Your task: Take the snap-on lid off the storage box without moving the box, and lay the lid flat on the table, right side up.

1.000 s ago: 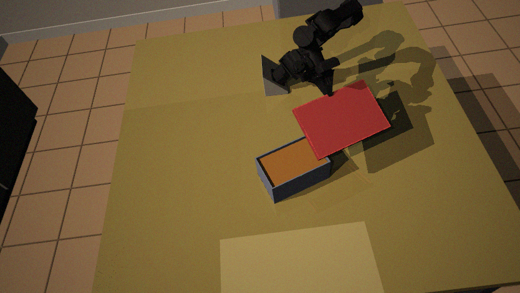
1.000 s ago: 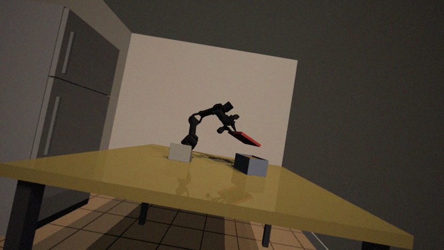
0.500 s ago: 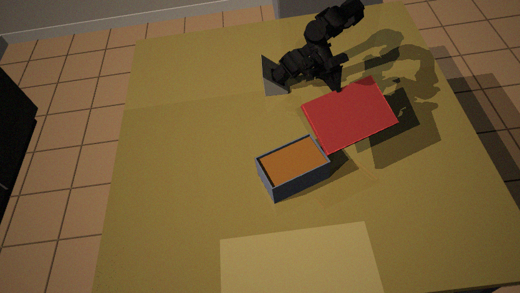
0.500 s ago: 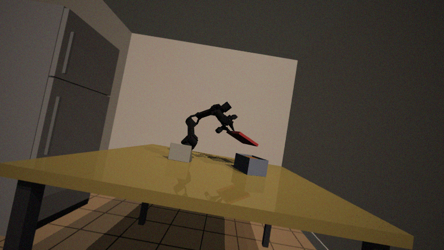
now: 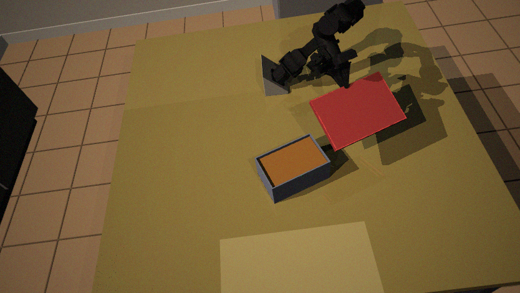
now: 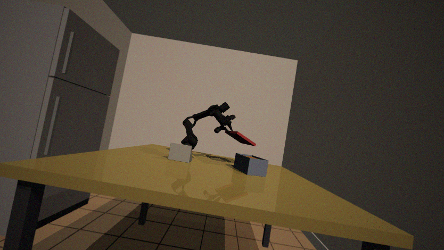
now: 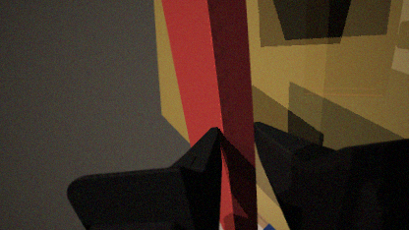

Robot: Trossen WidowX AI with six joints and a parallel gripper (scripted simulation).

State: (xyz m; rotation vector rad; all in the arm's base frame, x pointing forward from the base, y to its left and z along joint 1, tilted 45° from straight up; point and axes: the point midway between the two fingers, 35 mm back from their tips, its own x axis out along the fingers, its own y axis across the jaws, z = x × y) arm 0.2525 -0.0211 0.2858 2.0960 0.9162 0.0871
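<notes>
The red lid lies 7 cm ahead of my gripper tip, 3 cm to the left of it and 3 cm below it. Round my gripper tip: blue-grey storage box 15 cm ahead, 19 cm to the right, 19 cm below.
</notes>
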